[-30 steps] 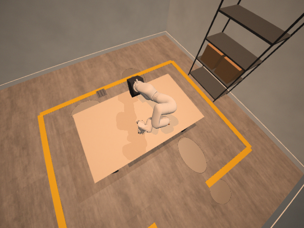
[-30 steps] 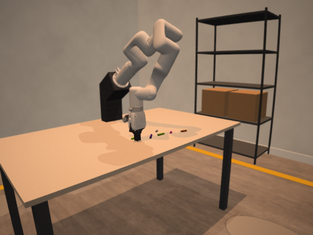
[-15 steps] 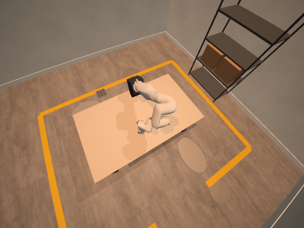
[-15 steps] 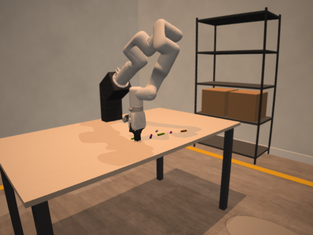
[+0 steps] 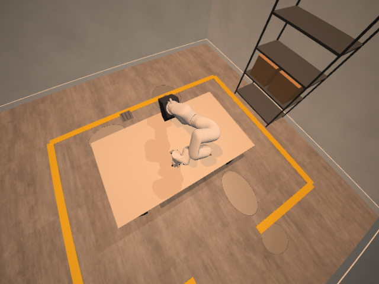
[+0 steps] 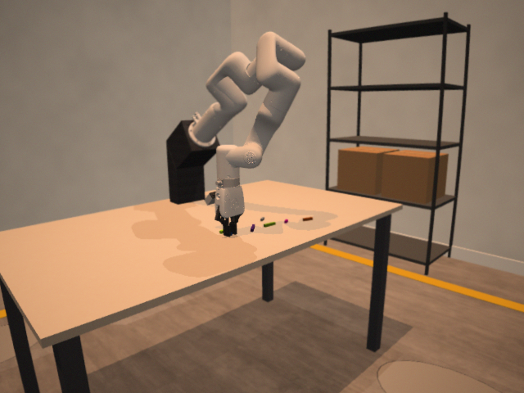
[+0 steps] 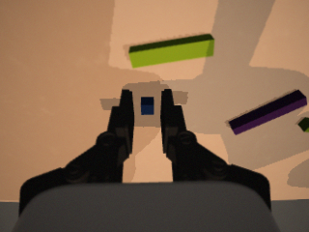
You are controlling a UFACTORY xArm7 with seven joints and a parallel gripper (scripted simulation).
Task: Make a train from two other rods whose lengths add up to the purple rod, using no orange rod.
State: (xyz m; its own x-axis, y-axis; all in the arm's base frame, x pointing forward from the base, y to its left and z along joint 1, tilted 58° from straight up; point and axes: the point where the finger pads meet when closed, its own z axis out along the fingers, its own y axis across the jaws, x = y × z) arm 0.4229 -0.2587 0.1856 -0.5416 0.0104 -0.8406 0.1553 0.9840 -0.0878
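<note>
Now: the small blue rod 20 mm below my hand. The rest, counted from my hand: purple rod 100 mm to the left, 40 mm ahead, 20 mm below; then grey rod 210 mm to the left, 20 mm below, 20 mm ahead; then magenta rod 220 mm to the left, 120 mm ahead, 20 mm below.
</note>
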